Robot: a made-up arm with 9 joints.
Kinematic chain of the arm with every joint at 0, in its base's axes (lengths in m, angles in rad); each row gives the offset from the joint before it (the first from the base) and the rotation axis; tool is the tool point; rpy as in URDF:
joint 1: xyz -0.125 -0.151 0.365 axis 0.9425 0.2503 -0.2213
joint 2: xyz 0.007 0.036 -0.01 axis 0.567 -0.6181 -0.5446
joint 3: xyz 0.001 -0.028 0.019 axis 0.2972 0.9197 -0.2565
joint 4: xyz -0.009 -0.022 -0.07 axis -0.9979 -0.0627 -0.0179
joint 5: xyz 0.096 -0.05 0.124 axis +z
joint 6: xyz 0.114 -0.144 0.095 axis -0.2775 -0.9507 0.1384
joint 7: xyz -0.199 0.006 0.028 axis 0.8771 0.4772 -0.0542
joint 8: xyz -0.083 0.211 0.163 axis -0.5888 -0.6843 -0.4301
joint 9: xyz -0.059 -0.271 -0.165 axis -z
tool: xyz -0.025 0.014 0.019 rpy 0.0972 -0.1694 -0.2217
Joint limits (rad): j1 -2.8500..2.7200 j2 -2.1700..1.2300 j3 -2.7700..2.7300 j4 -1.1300..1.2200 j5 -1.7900..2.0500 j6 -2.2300..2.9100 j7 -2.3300..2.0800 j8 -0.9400..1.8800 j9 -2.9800..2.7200
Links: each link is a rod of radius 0.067 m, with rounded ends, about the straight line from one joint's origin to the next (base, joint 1, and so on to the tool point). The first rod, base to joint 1, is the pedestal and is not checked.
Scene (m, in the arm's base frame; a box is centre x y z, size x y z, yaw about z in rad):
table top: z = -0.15
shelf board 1: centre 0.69 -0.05 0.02 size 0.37 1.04 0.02 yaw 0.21
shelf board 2: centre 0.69 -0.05 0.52 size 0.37 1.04 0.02 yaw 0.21
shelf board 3: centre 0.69 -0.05 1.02 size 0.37 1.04 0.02 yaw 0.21
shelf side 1: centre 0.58 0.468 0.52 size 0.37 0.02 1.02 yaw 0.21
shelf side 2: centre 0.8 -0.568 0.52 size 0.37 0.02 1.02 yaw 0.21
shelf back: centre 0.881 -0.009 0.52 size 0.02 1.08 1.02 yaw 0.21
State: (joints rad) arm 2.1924 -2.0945 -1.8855 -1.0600 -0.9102 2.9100 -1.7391 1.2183 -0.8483
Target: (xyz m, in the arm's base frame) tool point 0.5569 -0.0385 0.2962
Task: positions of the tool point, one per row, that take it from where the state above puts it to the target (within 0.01 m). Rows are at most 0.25 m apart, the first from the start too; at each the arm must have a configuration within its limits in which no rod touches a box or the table.
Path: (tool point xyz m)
1: 0.4761 0.1601 0.7698
2: 0.3688 0.1355 0.7708
3: 0.2638 0.1004 0.7431
4: 0.3482 0.0216 0.5740
5: 0.3472 -0.0460 0.4134
6: 0.2902 -0.0953 0.2962
7: 0.3588 -0.0892 0.2877
8: 0.4279 -0.0767 0.2845
9: 0.4948 -0.0593 0.2872
10: 0.5569 -0.0385 0.2962

